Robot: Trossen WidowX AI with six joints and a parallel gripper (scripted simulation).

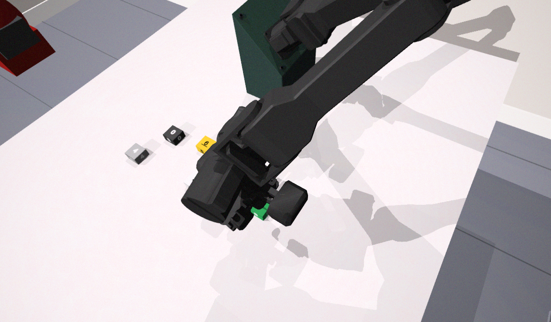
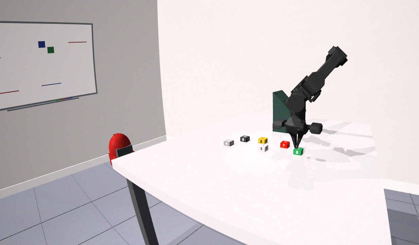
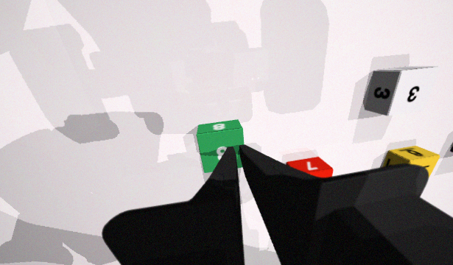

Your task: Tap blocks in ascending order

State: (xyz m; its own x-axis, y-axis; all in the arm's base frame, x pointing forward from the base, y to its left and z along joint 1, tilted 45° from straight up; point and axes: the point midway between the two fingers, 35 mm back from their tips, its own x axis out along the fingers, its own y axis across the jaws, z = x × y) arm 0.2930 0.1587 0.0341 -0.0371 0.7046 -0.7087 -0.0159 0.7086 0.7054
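The green 8 block lies 10 mm to the left of my gripper tip and 10 mm below it. From my gripper tip the other things lie so: yellow 6 block (50 mm behind, 170 mm to the right, 10 mm below); then white 3 block (30 mm ahead, 130 mm to the right, 10 mm below); then red 7 block (50 mm behind, 60 mm to the right, 10 mm below).
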